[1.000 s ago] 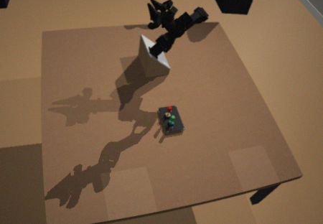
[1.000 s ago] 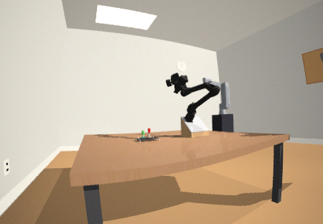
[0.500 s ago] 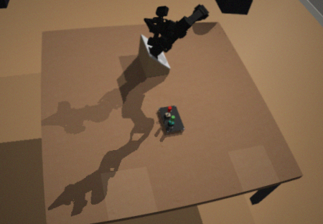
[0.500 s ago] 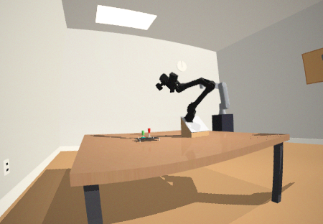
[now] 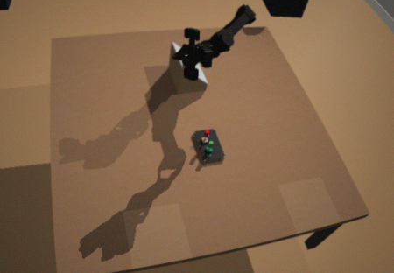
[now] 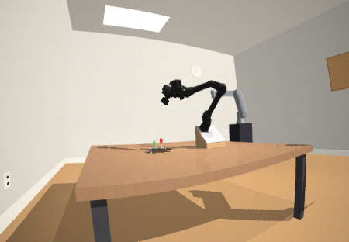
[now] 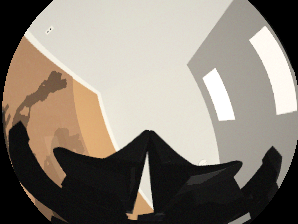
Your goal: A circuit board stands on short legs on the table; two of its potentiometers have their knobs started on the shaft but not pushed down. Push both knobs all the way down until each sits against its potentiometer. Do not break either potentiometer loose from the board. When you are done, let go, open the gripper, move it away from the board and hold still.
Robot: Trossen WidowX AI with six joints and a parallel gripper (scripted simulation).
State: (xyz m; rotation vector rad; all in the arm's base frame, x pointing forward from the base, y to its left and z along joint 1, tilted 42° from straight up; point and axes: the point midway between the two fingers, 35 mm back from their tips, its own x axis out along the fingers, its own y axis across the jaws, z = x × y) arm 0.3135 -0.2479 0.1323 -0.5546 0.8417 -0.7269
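My gripper tip is now 60 mm short of the red knob, 170 mm to the right of it and 380 mm above it. From my gripper tip the other things lie so: green knob (110 mm ahead, 180 mm to the left, 390 mm below).
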